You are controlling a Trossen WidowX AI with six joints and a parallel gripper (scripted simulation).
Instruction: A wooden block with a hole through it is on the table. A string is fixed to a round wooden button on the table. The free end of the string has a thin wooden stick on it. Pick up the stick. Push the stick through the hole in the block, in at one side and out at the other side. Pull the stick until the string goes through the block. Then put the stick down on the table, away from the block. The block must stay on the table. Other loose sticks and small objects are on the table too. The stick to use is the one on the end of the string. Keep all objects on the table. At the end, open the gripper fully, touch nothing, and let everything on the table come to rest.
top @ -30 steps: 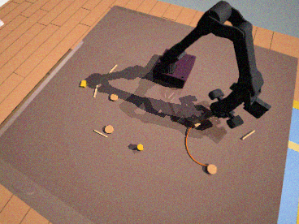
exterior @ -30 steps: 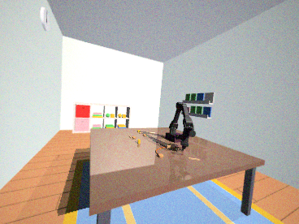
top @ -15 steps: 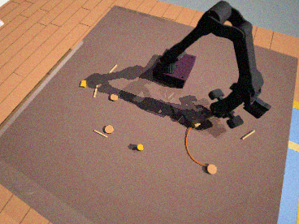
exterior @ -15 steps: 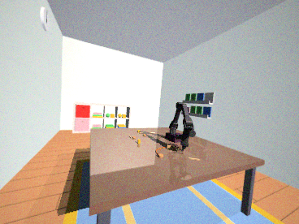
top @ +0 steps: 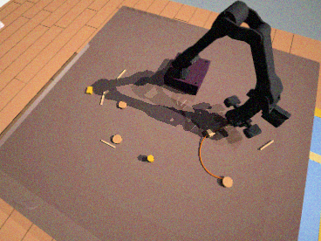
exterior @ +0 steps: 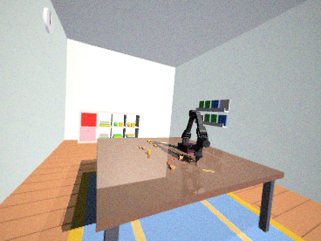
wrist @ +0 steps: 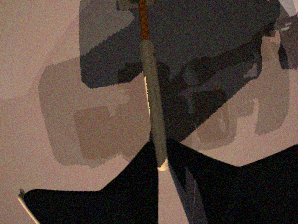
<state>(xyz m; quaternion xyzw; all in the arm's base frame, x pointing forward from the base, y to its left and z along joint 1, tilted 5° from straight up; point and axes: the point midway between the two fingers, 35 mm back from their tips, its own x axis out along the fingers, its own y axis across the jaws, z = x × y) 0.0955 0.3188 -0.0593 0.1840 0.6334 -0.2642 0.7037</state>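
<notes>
My gripper tip is 3 cm short of the thin wooden stick, 2 cm to the left of it and 1 cm below it. The rest, counted from my gripper tip: small wooden block: 10 cm ahead, 7 cm to the right, 1 cm above; yellow cylinder: 33 cm ahead, 24 cm to the right, 2 cm above; yellow cube: 19 cm ahead, 71 cm to the right, 1 cm above.
</notes>
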